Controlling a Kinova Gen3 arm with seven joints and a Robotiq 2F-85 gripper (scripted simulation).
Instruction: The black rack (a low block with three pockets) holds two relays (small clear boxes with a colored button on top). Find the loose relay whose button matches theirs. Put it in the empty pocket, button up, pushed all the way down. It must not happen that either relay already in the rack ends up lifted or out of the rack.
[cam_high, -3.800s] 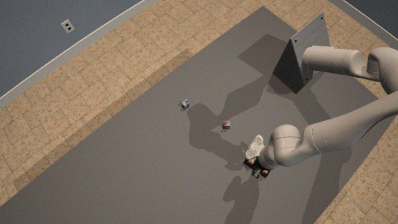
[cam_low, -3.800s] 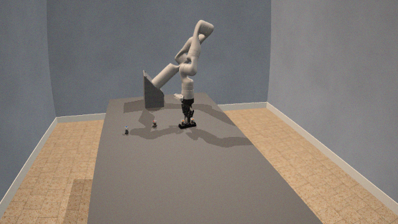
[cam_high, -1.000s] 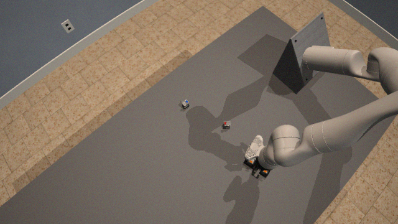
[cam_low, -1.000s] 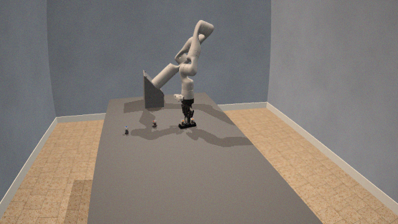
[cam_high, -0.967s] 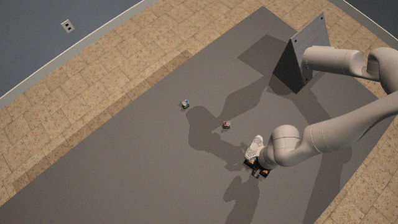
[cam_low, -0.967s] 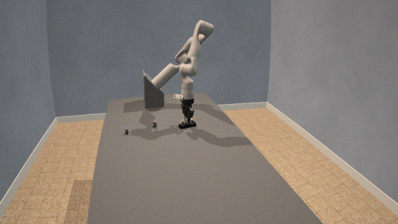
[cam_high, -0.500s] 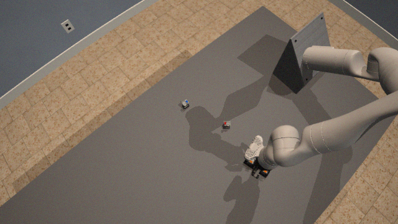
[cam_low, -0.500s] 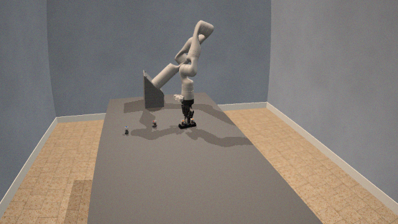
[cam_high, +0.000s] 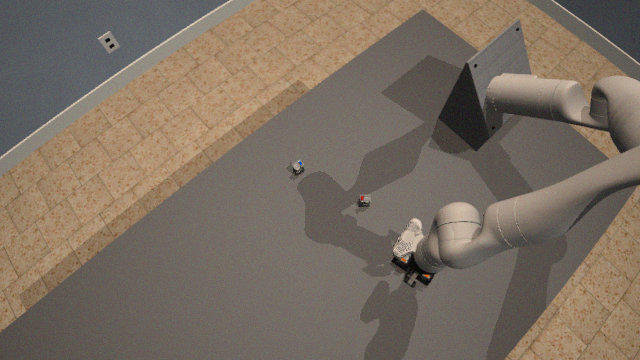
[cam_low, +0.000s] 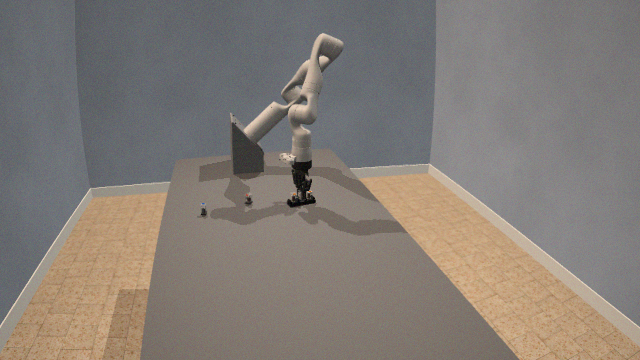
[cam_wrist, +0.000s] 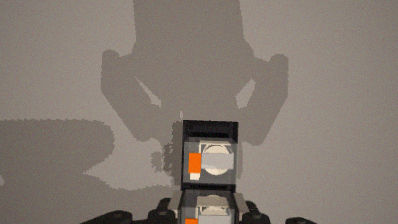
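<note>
The black rack lies 3 cm below my hand.
</note>
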